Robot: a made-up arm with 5 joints.
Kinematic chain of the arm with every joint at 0, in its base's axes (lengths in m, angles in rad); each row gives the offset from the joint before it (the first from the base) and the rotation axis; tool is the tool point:
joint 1: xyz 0 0 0.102 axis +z
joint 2: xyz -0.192 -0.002 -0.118 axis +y
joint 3: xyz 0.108 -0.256 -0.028 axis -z
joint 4: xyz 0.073 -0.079 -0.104 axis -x
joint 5: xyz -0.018 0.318 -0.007 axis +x
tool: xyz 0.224 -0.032 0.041
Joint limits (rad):
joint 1: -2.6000..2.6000
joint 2: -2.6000..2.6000
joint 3: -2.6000..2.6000
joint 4: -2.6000..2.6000
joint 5: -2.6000..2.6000
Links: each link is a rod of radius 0.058 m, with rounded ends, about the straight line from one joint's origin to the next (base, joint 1, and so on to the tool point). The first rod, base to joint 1, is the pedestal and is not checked.
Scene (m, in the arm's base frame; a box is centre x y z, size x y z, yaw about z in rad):
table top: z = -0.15
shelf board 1: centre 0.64 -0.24 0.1 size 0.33 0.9 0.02 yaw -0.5
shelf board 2: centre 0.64 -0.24 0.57 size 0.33 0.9 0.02 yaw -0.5
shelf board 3: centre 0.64 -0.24 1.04 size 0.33 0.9 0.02 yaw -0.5
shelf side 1: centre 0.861 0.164 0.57 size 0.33 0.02 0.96 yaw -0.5
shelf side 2: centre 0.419 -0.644 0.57 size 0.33 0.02 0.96 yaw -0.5
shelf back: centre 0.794 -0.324 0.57 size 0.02 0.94 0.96 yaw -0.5
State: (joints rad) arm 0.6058 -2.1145 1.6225 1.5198 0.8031
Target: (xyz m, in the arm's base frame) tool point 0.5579 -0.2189 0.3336
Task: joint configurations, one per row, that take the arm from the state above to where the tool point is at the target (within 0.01 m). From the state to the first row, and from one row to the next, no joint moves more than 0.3 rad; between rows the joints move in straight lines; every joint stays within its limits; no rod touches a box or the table.
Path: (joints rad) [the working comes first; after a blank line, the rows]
Joints at the target: 1.2489 -2.4445 0.9802 1.9984 0.9004
Straight joint move there: clear.

1: 0.8202 -2.2245 1.4084 1.6793 0.8355
2: 1.0345 -2.3345 1.1943 1.8389 0.8680
3: 1.2489 -2.4445 0.9802 1.9984 0.9004

